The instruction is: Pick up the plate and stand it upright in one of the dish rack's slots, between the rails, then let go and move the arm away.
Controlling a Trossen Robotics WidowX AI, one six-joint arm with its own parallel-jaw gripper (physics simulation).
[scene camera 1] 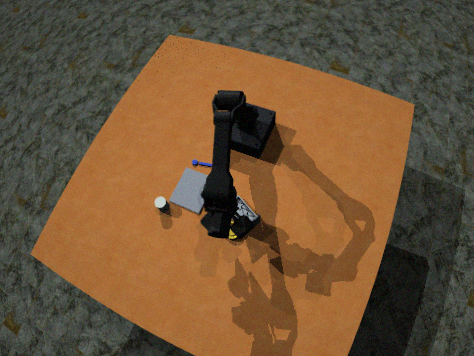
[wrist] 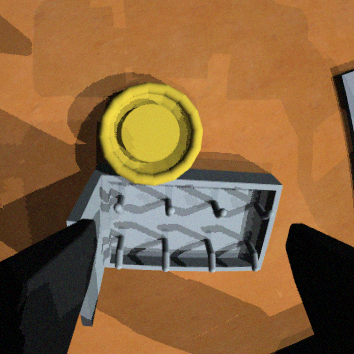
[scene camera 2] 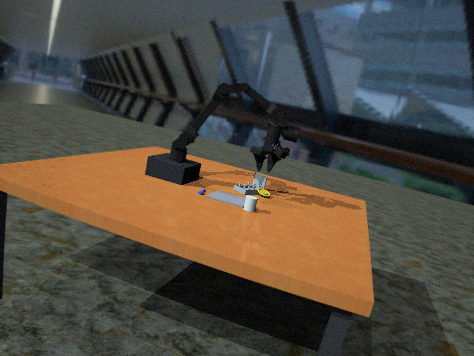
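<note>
The yellow round plate (scene camera 1: pixel 232 230) (scene camera 2: pixel 263 193) (wrist: pixel 151 132) is outside the dish rack (scene camera 1: pixel 246 209) (scene camera 2: pixel 245 191) (wrist: pixel 270 225), beside one long side. It lies low with its face up, and its edge meets or overlaps the rack's rim; whether it leans on it is hard to tell. The grey rack has two rows of short rails and a tall panel at one end. No plate stands between its rails. My gripper (scene camera 2: pixel 264 169) (wrist: pixel 194 235) is open and empty, above the rack. In the wrist view one finger covers part of the tall panel.
A flat grey mat (scene camera 1: pixel 188 191) (scene camera 2: pixel 224 198) lies near the rack. A white cup (scene camera 1: pixel 160 203) (scene camera 2: pixel 250 204) stands by the mat. A small blue utensil (scene camera 1: pixel 203 164) (scene camera 2: pixel 202 192) lies between the mat and my arm's black base (scene camera 1: pixel 260 132) (scene camera 2: pixel 172 169).
</note>
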